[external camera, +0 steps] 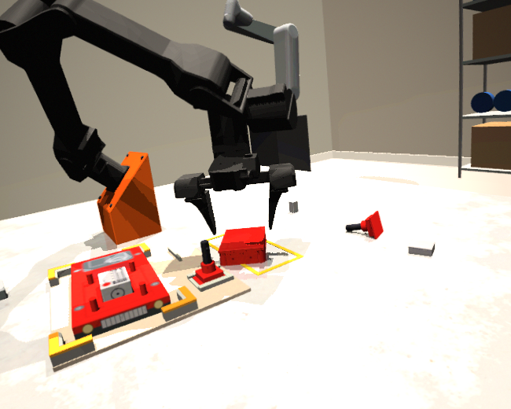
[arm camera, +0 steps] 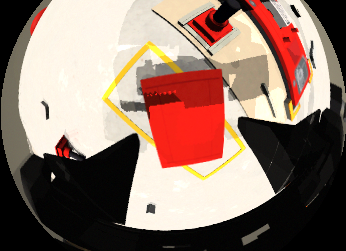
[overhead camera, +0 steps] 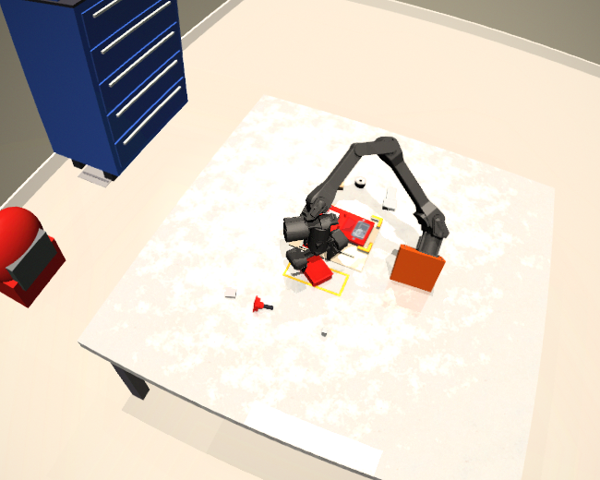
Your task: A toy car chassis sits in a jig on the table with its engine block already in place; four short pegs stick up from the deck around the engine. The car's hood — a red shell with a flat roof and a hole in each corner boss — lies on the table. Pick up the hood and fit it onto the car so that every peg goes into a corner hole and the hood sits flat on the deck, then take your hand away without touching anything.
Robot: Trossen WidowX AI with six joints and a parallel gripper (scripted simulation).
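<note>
The hood lies 20 mm below my gripper tip. From my gripper tip the other things lie so: grey engine block (200 mm to the right, 10 mm below, 10 mm ahead).
</note>
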